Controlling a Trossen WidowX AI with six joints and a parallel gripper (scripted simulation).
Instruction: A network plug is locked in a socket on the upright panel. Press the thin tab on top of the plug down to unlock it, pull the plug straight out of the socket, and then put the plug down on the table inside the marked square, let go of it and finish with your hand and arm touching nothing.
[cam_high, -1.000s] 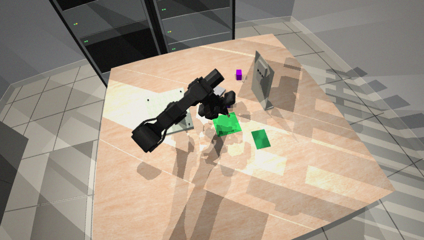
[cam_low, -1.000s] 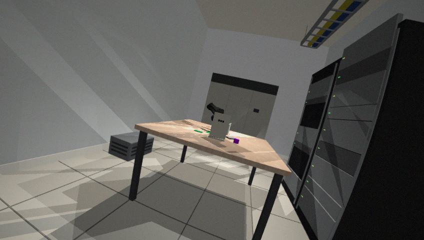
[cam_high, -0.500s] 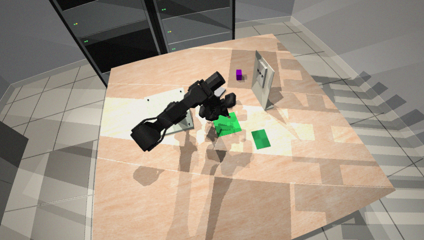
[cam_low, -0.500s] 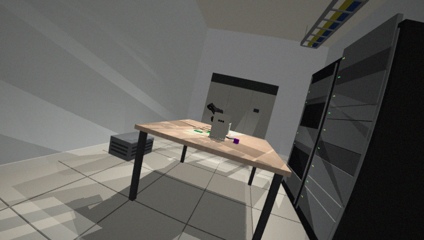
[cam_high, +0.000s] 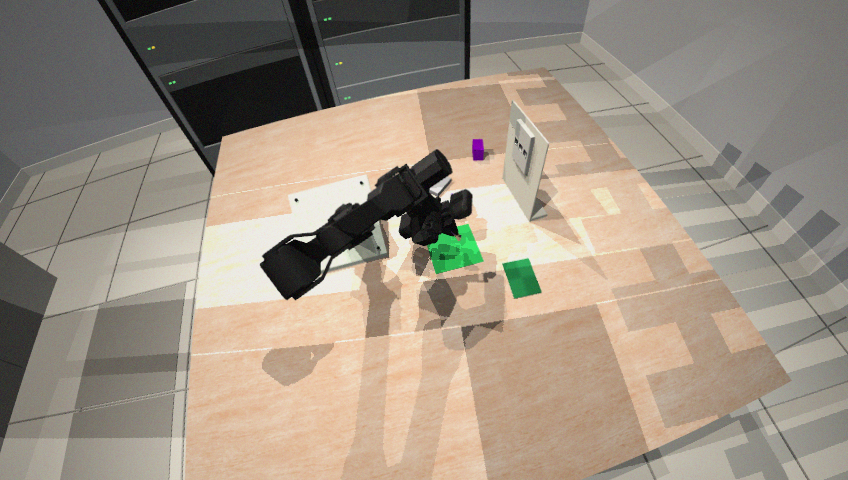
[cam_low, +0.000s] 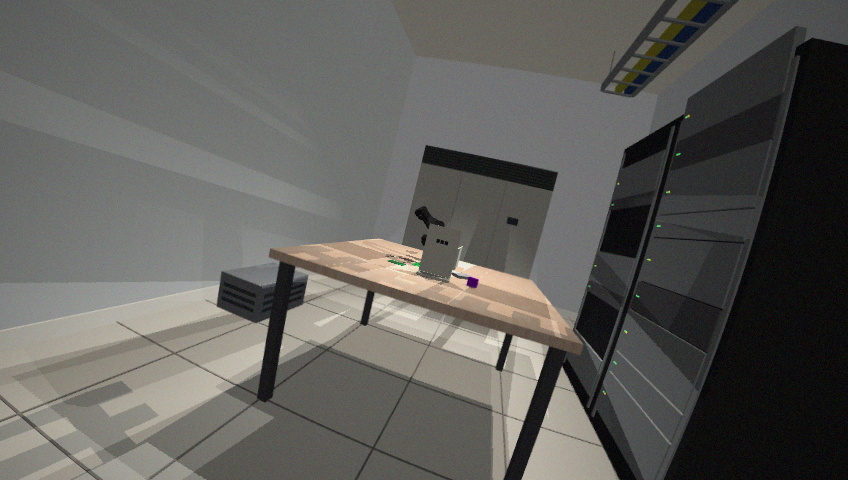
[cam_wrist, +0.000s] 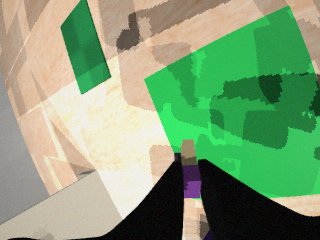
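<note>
My gripper tip is 10 mm past the green marked square and 50 mm above it. Also, from my gripper tip: flat grey block 20 mm behind, 230 mm to the left, 50 mm below; then upright grey panel 200 mm ahead, 120 mm to the left, 60 mm above; then network plug 10 mm ahead.
</note>
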